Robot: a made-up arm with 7 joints. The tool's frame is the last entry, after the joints.
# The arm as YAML. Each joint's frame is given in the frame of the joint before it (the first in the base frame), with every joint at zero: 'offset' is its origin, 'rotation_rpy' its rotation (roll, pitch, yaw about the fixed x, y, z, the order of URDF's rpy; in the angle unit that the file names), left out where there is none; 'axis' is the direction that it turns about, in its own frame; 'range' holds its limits. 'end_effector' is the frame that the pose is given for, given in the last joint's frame.
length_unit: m
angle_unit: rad
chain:
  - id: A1
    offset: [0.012, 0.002, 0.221]
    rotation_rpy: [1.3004, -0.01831, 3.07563]
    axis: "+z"
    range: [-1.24, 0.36]
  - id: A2
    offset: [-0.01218, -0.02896, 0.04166]
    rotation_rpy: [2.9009, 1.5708, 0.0]
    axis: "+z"
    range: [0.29, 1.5]
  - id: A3
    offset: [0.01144, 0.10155, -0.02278]
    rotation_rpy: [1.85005, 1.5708, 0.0]
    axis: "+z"
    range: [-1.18, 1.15]
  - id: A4
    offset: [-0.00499, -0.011, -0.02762]
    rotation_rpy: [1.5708, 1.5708, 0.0]
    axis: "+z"
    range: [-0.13, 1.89]
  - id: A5
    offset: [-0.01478, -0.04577, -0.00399]
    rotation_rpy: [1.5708, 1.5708, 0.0]
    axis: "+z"
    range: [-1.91, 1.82]
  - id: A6
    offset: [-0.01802, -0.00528, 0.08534]
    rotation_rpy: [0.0, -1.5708, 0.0]
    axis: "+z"
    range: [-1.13, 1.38]
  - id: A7
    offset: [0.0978, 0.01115, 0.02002]
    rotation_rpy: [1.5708, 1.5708, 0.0]
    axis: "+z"
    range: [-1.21, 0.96]
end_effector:
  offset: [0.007, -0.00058, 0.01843]
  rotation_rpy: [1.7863, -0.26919, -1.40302]
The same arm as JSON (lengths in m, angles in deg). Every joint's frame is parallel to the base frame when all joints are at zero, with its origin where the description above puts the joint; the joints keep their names.
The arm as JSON. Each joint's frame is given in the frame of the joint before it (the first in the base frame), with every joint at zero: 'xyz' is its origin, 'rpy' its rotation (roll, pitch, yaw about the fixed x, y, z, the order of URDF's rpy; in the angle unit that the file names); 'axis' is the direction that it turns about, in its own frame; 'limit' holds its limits. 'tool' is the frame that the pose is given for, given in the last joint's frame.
{
  "units": {
    "length": "m",
    "angle": "deg"
  },
  "joints": [
    {
      "name": "A1",
      "type": "revolute",
      "origin": {
        "xyz": [
          0.012,
          0.002,
          0.221
        ],
        "rpy": [
          0.0,
          0.0,
          0.0
        ]
      },
      "axis": [
        0.068403,
        0.961235,
        0.26711
      ],
      "limit": {
        "lower": -71.05,
        "upper": 20.63
      }
    },
    {
      "name": "A2",
      "type": "revolute",
      "origin": {
        "xyz": [
          0.015,
          0.047,
          -0.017
        ],
        "rpy": [
          0.0,
          0.0,
          0.0
        ]
      },
      "axis": [
        0.968889,
        -0.0002,
        -0.247497
      ],
      "limit": {
        "lower": 16.62,
        "upper": 85.94
      }
    },
    {
      "name": "A3",
      "type": "revolute",
      "origin": {
        "xyz": [
          -0.047,
          0.017,
          -0.092
        ],
        "rpy": [
          0.0,
          0.0,
          0.0
        ]
      },
      "axis": [
        0.247497,
        -0.0001,
        0.968889
      ],
      "limit": {
        "lower": -67.61,
        "upper": 65.89
      }
    },
    {
      "name": "A4",
      "type": "revolute",
      "origin": {
        "xyz": [
          -0.002,
          0.011,
          -0.028
        ],
        "rpy": [
          0.0,
          0.0,
          0.0
        ]
      },
      "axis": [
        0.0002,
        1.0,
        0.0
      ],
      "limit": {
        "lower": -7.45,
        "upper": 108.29
      }
    },
    {
      "name": "A5",
      "type": "revolute",
      "origin": {
        "xyz": [
          0.048,
          -0.004,
          0.003
        ],
        "rpy": [
          0.0,
          0.0,
          0.0
        ]
      },
      "axis": [
        0.968913,
        -0.0002,
        -0.247403
      ],
      "limit": {
        "lower": -109.43,
        "upper": 104.28
      }
    },
    {
      "name": "A6",
      "type": "revolute",
      "origin": {
        "xyz": [
          0.084,
          0.018,
          -0.016
        ],
        "rpy": [
          0.0,
          0.0,
          0.0
        ]
      },
      "axis": [
        0.0002,
        1.0,
        0.0
      ],
      "limit": {
        "lower": -64.74,
        "upper": 79.07
      }
    },
    {
      "name": "A7",
      "type": "revolute",
      "origin": {
        "xyz": [
          0.092,
          0.02,
          -0.035
        ],
        "rpy": [
          0.0,
          0.0,
          0.0
        ]
      },
      "axis": [
        0.247403,
        0.0,
        0.968913
      ],
      "limit": {
        "lower": -69.33,
        "upper": 55.0
      }
    }
  ],
  "tool": {
    "origin": {
      "xyz": [
        0.004,
        -0.007,
        0.018
      ],
      "rpy": [
        99.63,
        -29.53,
        -169.35
      ]
    }
  }
}

